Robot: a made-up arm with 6 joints. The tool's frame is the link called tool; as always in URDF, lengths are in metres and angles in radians. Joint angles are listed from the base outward. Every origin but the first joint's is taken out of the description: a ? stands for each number. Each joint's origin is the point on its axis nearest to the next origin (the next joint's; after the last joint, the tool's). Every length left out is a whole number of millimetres.
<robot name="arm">
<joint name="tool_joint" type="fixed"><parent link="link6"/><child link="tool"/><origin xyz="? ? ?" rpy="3.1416 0 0"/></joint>
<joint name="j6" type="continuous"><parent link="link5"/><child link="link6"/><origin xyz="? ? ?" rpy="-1.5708 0 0"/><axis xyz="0 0 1"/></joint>
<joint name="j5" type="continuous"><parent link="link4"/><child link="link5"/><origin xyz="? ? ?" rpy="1.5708 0 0"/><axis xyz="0 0 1"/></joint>
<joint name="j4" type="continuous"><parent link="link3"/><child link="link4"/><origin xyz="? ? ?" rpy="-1.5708 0 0"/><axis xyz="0 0 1"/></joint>
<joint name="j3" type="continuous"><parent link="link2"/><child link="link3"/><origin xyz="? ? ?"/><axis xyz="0 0 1"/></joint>
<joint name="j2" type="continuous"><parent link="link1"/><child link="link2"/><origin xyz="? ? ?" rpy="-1.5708 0 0"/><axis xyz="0 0 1"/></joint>
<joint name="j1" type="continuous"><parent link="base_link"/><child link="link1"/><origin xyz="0.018 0.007 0.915"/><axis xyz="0 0 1"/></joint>
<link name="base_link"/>
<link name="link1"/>
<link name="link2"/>
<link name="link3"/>
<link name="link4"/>
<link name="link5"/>
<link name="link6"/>
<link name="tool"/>
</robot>
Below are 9 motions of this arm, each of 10 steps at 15 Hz.
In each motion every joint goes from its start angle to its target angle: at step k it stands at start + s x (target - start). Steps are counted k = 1, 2, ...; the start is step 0. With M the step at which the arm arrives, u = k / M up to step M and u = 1 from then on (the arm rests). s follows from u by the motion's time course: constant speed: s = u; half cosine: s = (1 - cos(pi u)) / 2; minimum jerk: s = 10 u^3 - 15 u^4 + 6 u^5.
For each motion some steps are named. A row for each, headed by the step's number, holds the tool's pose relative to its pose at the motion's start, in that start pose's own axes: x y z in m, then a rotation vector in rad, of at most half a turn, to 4 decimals.
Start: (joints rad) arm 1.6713 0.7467 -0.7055 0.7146 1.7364 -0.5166
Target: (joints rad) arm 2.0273 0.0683 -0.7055 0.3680 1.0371 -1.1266
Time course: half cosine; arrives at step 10
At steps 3, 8, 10:
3: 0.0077 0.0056 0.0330 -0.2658 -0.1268 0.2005
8: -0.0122 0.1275 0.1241 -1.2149 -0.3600 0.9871
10: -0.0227 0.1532 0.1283 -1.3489 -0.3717 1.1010

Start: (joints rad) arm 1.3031 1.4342 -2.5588 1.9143 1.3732 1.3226
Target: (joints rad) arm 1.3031 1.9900 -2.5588 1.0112 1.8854 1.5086
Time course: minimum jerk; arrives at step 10
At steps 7, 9, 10:
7: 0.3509 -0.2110 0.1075 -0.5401 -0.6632 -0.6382
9: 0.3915 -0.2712 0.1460 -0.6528 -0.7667 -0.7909
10: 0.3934 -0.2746 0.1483 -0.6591 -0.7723 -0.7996

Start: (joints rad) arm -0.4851 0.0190 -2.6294 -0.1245 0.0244 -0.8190
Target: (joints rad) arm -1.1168 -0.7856 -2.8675 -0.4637 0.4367 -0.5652
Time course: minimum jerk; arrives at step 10
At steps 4, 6, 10:
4: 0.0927 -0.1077 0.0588 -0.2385 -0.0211 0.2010
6: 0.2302 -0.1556 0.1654 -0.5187 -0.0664 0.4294
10: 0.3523 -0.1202 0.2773 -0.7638 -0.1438 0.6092

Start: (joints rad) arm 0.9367 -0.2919 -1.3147 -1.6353 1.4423 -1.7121
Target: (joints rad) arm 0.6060 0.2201 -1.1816 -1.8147 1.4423 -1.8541
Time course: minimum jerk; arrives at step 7
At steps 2, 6, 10:
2: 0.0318 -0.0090 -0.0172 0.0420 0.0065 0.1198
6: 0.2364 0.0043 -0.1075 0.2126 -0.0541 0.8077
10: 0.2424 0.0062 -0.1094 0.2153 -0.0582 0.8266

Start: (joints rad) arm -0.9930 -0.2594 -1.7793 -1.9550 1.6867 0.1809
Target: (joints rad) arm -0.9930 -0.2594 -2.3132 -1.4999 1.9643 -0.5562
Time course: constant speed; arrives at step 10
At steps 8, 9, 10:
8: -0.0758 -0.0525 -0.0538 0.4761 0.2495 0.2450
9: -0.0848 -0.0566 -0.0553 0.5479 0.2477 0.2752
10: -0.0936 -0.0604 -0.0557 0.6202 0.2377 0.3051

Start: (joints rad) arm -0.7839 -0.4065 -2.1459 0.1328 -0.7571 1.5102
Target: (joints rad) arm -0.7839 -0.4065 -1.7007 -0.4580 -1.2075 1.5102
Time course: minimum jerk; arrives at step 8
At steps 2, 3, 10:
2: -0.0123 -0.0079 0.0074 0.0032 0.0396 0.0468
3: -0.0327 -0.0216 0.0217 0.0081 0.1140 0.1154
10: -0.1059 -0.0768 0.1114 0.0234 0.5188 0.2594

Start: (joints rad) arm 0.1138 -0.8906 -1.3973 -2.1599 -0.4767 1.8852
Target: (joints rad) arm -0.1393 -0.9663 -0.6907 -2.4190 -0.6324 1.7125
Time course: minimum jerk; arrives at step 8
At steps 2, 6, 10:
2: -0.0311 0.0041 0.0003 0.0112 0.0853 0.0258
6: -0.2380 0.0452 0.0805 0.1788 0.7157 0.1284
10: -0.2580 0.0528 0.0989 0.2114 0.7927 0.1278

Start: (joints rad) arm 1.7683 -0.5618 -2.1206 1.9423 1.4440 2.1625
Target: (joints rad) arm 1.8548 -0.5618 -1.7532 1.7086 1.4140 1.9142
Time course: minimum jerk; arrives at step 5
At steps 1, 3, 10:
1: 0.0068 0.0074 0.0030 0.0124 -0.0057 -0.0050
3: 0.0935 0.0735 0.0349 0.1224 -0.0946 -0.0632
10: 0.1450 0.0961 0.0501 0.1588 -0.1562 -0.0951

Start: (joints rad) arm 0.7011 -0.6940 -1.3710 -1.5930 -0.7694 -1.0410
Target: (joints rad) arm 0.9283 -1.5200 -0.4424 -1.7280 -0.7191 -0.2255
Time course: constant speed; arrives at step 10
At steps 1, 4, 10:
1: 0.0116 -0.0141 0.0125 -0.0081 -0.0158 -0.0862
4: 0.0513 -0.0512 0.0530 -0.0257 -0.0676 -0.3424
10: 0.1480 -0.0973 0.1355 -0.0279 -0.1883 -0.8423

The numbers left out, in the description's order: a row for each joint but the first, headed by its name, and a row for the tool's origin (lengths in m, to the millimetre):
tool: 0.023 -0.023 0
j6: 0.138 0.172 0
j5: -0.018 -0.013 0
j4: 0.039 0.251 0
j3: 0.058 -0.191 0
j2: -0.019 0.014 0

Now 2 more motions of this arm.
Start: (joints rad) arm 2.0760 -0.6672 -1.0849 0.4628 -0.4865 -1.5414
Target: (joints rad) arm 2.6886 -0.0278 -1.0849 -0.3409 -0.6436 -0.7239
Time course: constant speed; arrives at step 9
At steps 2, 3, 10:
2: 0.0430 0.0749 -0.0102 0.1630 -0.1251 -0.0742
3: 0.0679 0.1135 -0.0062 0.2507 -0.1927 -0.1132
10: 0.2181 0.3126 0.1573 0.8825 -0.6279 -0.3528

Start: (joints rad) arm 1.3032 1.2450 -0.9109 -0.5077 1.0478 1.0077
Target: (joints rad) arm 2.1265 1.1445 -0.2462 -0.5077 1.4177 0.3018
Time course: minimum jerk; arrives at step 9
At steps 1, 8, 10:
1: -0.0027 -0.0013 -0.0028 -0.0137 -0.0002 0.0130
8: -0.1260 -0.3061 -0.1216 -1.2236 0.3990 0.6789
10: -0.1267 -0.3108 -0.1205 -1.2367 0.4088 0.6801

